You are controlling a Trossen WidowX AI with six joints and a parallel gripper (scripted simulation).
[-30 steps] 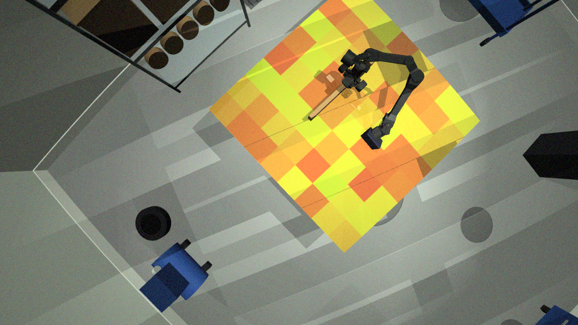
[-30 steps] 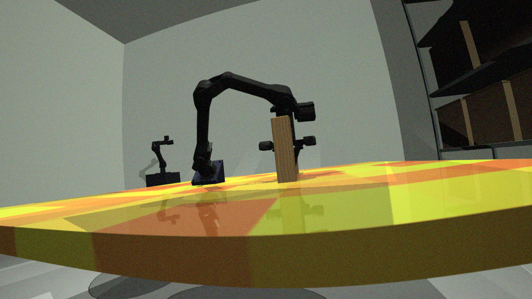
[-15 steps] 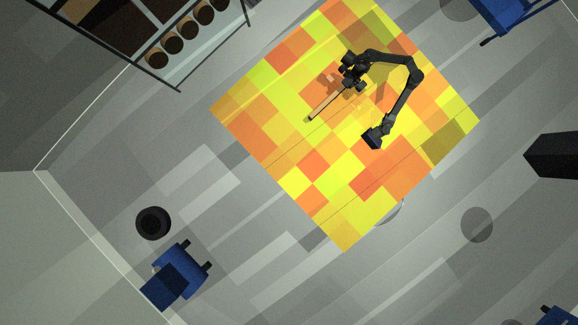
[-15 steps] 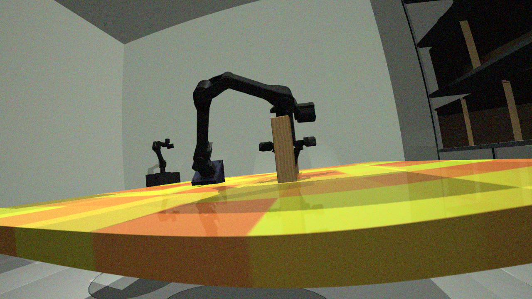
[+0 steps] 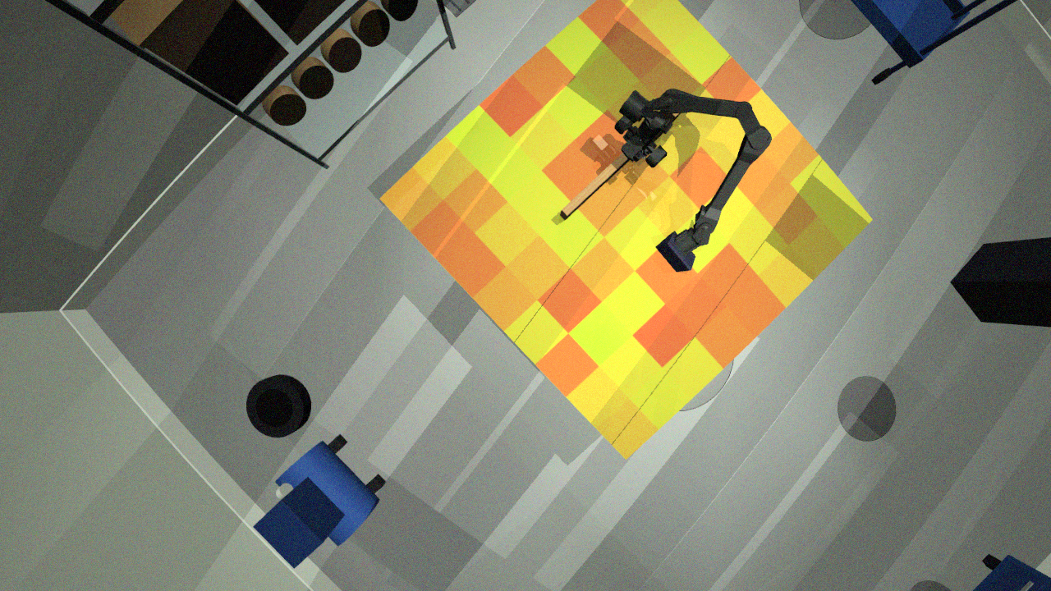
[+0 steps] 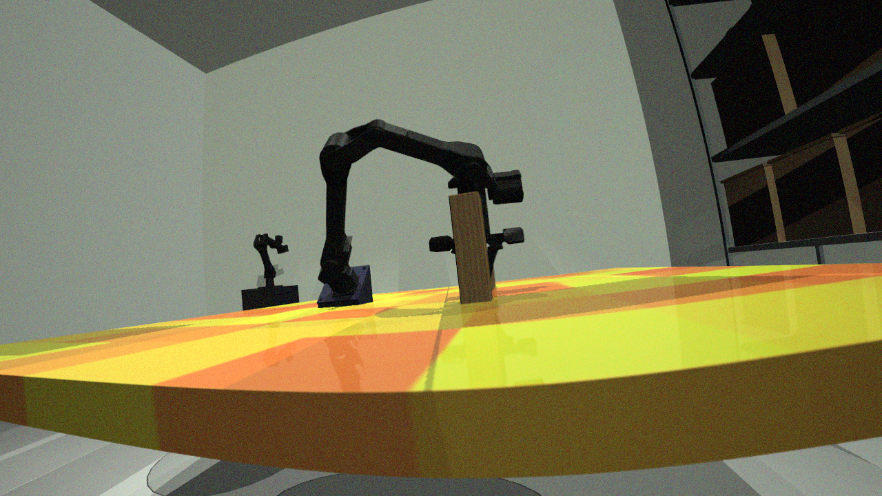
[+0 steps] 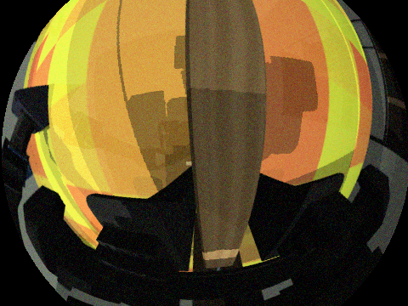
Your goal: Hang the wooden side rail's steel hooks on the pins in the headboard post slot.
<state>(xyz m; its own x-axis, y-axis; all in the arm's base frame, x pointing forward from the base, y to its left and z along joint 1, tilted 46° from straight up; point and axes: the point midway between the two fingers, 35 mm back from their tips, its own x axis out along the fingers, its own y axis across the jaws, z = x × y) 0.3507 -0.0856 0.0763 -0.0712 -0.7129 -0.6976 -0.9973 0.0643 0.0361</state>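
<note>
Now: the headboard post 11 cm to the right of my gripper tip and 5 cm above it.
</note>
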